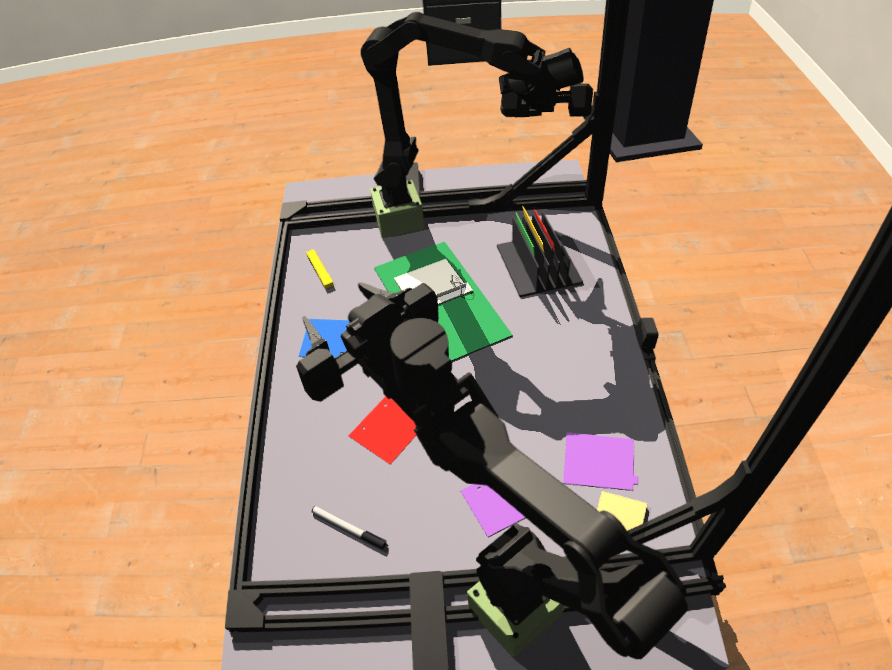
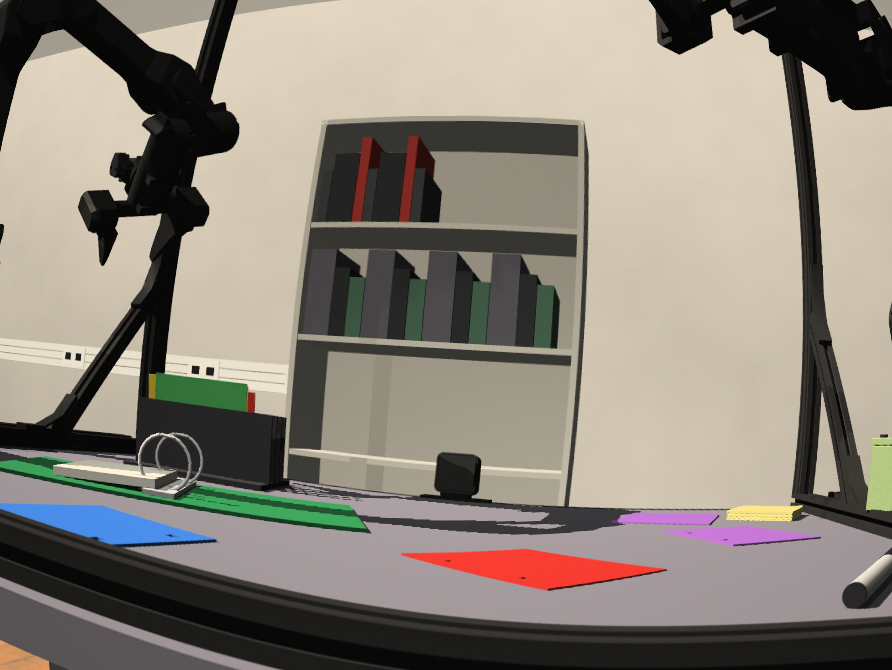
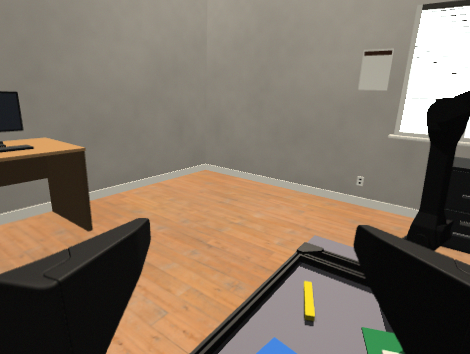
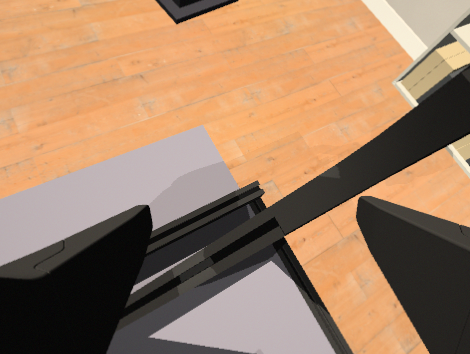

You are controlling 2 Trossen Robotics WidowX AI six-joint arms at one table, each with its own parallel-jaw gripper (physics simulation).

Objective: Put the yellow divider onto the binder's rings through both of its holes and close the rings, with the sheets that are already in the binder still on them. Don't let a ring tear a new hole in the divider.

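Frame: origin at the left arm's base, x ahead, y up, z right, level; metres.
Seen in the pictures: left gripper, fingertip midpoint: (image 1: 331,301) (image 3: 253,232); right gripper, fingertip midpoint: (image 1: 559,113) (image 2: 126,261) (image 4: 253,211); left arm's base, link origin: (image 1: 517,594); right arm's base, link origin: (image 1: 395,196).
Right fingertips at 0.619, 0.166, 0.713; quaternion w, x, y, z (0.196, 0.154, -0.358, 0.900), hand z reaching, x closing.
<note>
Offsets run from my right fingertips to a thing's middle, as dx, dy, dz. "*": to the spot under its first point.
The open green binder @[* -0.198, -0.245, -0.364] (image 1: 497,330) (image 2: 317,508) lies flat. White sheets @[-0.010, -0.239, -0.383] (image 1: 439,272) (image 2: 108,472) lie at its two metal rings @[-0.065, -0.222, -0.397] (image 1: 458,282) (image 2: 191,461); whether the rings are closed I cannot tell. A yellow sheet @[-0.110, -0.194, -0.171] (image 1: 532,229) (image 2: 152,385), apparently the divider, stands between green and red ones in the dark sorter @[-0.121, -0.210, -0.171] (image 1: 509,268) (image 2: 209,439); its holes are hidden. My left gripper (image 1: 332,300) (image 3: 253,232) is open and empty, high above the table at the blue sheet and binder. My right gripper (image 2: 129,261) (image 4: 253,211) is open and empty, high above the sorter's side of the table.
A blue sheet @[+0.010, -0.247, -0.620] (image 1: 324,335) (image 2: 93,522), red sheet @[-0.233, -0.248, -0.654] (image 1: 385,432) (image 2: 533,566), two purple sheets @[-0.530, -0.247, -0.428] (image 1: 598,461) @[-0.469, -0.247, -0.594] (image 1: 493,508), yellow note pad @[-0.623, -0.243, -0.487] (image 1: 623,509) (image 2: 764,512), yellow bar @[+0.189, -0.242, -0.531] (image 1: 320,269) (image 3: 309,301) and marker @[-0.343, -0.242, -0.823] (image 1: 346,526) lie around. Black rails (image 1: 261,432) edge the table.
</note>
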